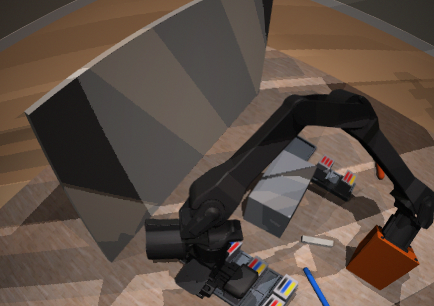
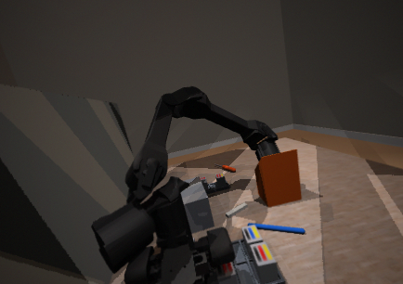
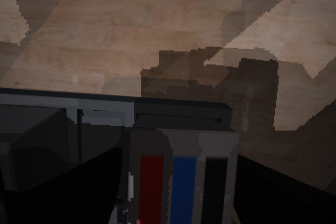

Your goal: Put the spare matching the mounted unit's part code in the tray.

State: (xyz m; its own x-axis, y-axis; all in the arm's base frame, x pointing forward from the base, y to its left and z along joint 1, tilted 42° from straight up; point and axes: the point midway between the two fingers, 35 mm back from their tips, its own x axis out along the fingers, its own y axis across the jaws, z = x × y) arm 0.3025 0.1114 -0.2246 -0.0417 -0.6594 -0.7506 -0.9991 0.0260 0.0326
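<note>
Right now my gripper tip is 30 mm below the grey spare. Round my gripper tip: blue pen: 230 mm behind, 100 mm to the right, 10 mm below; dark rack: 70 mm behind, 30 mm to the right, 10 mm below; dark panel: 230 mm to the right, 220 mm ahead, 210 mm above.
</note>
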